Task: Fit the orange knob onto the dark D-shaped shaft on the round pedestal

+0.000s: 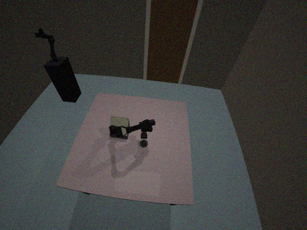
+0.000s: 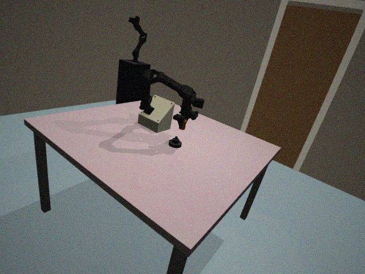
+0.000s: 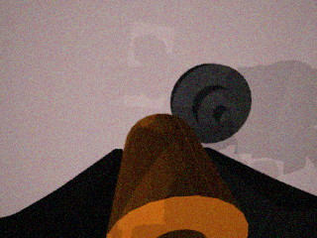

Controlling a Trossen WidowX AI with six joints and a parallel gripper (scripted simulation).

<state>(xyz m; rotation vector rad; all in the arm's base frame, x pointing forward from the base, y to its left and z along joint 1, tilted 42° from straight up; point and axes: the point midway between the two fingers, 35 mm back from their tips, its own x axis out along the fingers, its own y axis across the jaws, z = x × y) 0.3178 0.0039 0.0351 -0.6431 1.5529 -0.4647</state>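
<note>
My gripper tip is now 8 cm above the dark round pedestal, 6 cm to the left of it and 1 cm short of it. From my gripper tip the other things lie so: orange knob (2 cm above).
</note>
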